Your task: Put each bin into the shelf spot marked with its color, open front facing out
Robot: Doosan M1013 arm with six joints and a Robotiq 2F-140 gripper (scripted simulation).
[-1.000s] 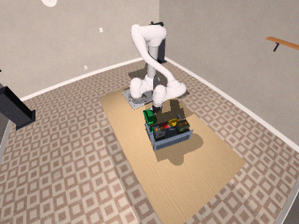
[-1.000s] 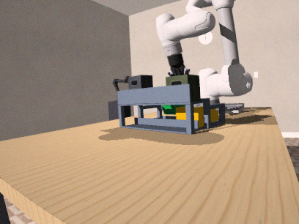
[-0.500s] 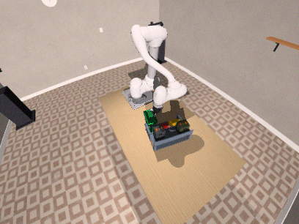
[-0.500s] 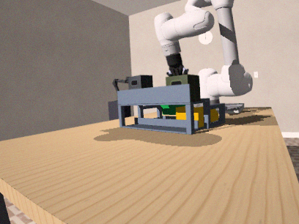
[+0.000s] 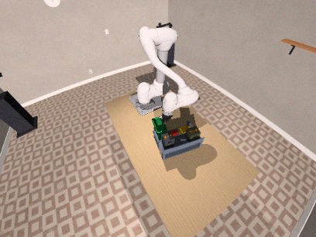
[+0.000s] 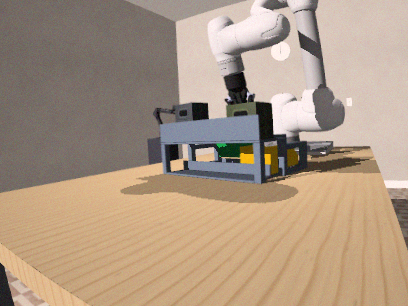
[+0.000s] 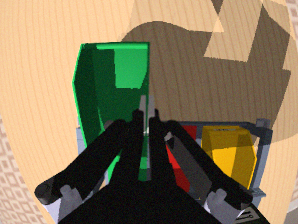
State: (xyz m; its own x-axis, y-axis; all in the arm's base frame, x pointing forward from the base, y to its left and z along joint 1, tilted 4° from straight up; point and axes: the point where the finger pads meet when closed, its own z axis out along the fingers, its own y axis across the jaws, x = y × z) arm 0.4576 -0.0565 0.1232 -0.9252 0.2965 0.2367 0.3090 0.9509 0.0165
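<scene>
My hand is 4 cm to the left of the green bin, 4 cm above it and 3 cm past it. From my hand the other things lie so: dark box: 20 cm ahead, 12 cm to the right, 4 cm above; then yellow bin: 18 cm ahead, 13 cm to the left, 8 cm below.
</scene>
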